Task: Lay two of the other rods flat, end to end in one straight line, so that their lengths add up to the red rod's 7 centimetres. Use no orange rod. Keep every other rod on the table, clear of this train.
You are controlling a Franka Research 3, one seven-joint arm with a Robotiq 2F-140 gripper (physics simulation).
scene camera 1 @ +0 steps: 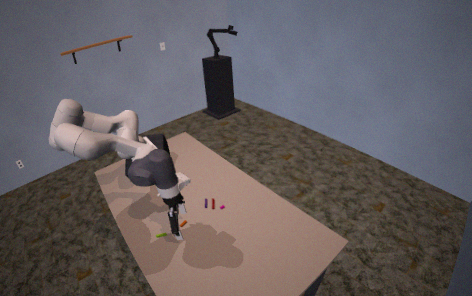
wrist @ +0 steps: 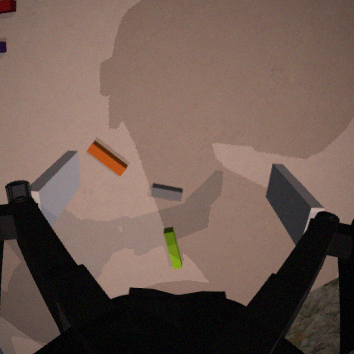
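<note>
My gripper [scene camera 1: 180, 221] [wrist: 174, 173] is open, above the table, with nothing between its fingers. In the wrist view a short grey rod [wrist: 167, 192] lies flat below the gap between the fingers; in the scene view it cannot be made out near the fingertip. A lime rod [scene camera 1: 161, 235] [wrist: 173, 248] lies close to the grey rod, at an angle to it. An orange rod [scene camera 1: 183, 223] [wrist: 107, 159] lies slanted nearby. The red rod [scene camera 1: 213, 204] [wrist: 7, 6] and a purple rod [scene camera 1: 206, 203] [wrist: 2, 47] lie side by side, apart, both cut off in the wrist view. A small magenta rod [scene camera 1: 222, 207] lies beside the red one.
The rods lie on the pinkish-tan table [scene camera 1: 280, 225]. The arm's shadows fall across it around the grey and lime rods. A table edge and the floor [wrist: 325, 310] show at the lower right of the wrist view. A black pedestal [scene camera 1: 218, 85] stands beyond the table.
</note>
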